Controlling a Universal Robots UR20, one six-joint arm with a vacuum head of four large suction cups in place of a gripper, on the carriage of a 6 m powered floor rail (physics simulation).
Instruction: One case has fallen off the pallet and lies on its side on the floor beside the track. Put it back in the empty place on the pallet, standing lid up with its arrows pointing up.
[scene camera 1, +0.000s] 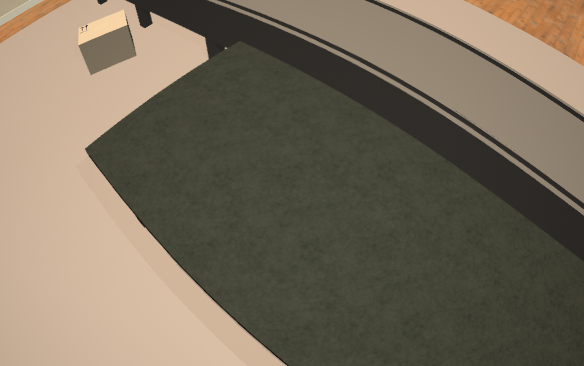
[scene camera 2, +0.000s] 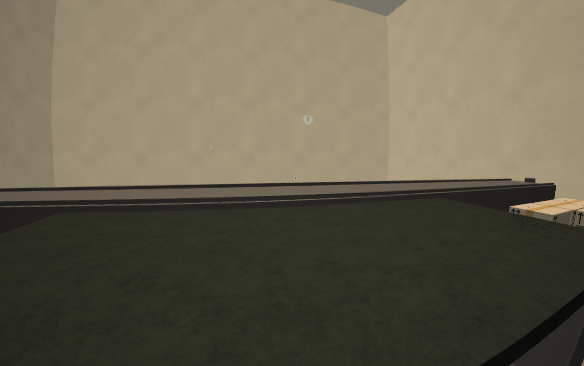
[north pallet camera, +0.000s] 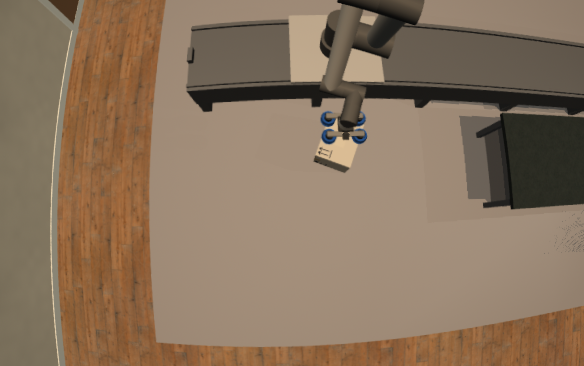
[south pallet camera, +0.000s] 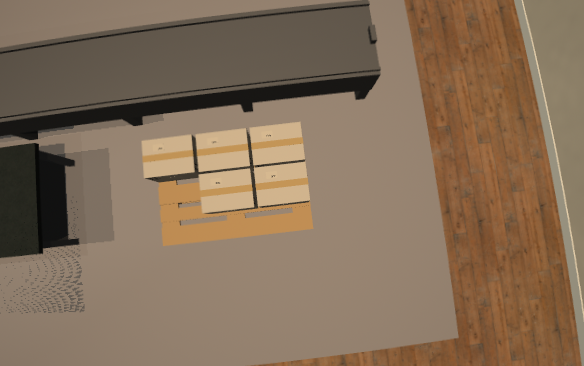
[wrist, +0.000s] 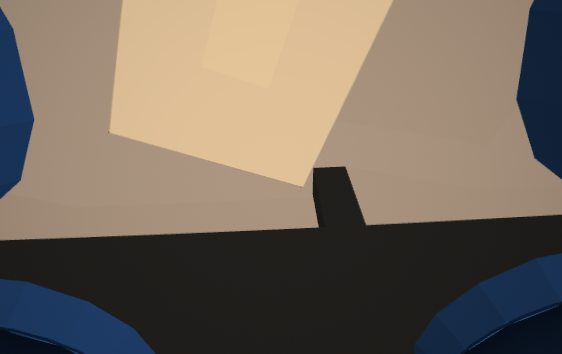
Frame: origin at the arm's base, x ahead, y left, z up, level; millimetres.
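Seen in the pictures: hand, its tool point: (wrist: 282, 241).
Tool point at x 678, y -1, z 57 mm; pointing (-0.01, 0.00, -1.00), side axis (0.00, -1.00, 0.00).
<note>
A point is followed by its place in that frame.
The fallen case (scene camera 1: 107, 45) @(x 718, y 163, z -388 mm) (north pallet camera: 340, 155) @(x 801, y 19, z -288 mm) (wrist: 200, 110) @(x 579, y 98, z -289 mm) lies on its side on the floor beside the track. In the north pallet camera its printed arrows point left. My gripper (north pallet camera: 344, 127) @(x 678, y -1, z 57 mm) (wrist: 280, 210) @(x 678, y -1, z 57 mm), four blue suction cups, hangs above the far part of the case, off centre from it, and holds nothing. The cups partly hide the case in that view. The pallet (south pallet camera: 235, 236) @(x 1339, y 4534, z -426 mm) shows in the south pallet camera with several taped cases (south pallet camera: 225, 190) @(x 998, y 4545, z -136 mm) (scene camera 2: 545, 207) @(x 704, y 4229, z -137 mm) standing lid up, three in the back row and two in front. Bare boards show at its front left place.
The track (scene camera 1: 400, 50) (scene camera 2: 250, 194) (north pallet camera: 240, 55) (south pallet camera: 225, 60) runs behind the case and pallet. The carriage plate (north pallet camera: 305, 50) @(x 34, y -232, z 0 mm) carries the arm. A dark green-topped table (scene camera 1: 300, 200) @(x 932, y 2131, z -40 mm) (scene camera 2: 275, 280) @(x 1050, y 2143, z -40 mm) (north pallet camera: 545, 160) @(x 907, y 1802, z -40 mm) (south pallet camera: 17, 200) @(x 905, y 3051, z -41 mm) stands between case and pallet. A track leg (wrist: 337, 200) is near the case.
</note>
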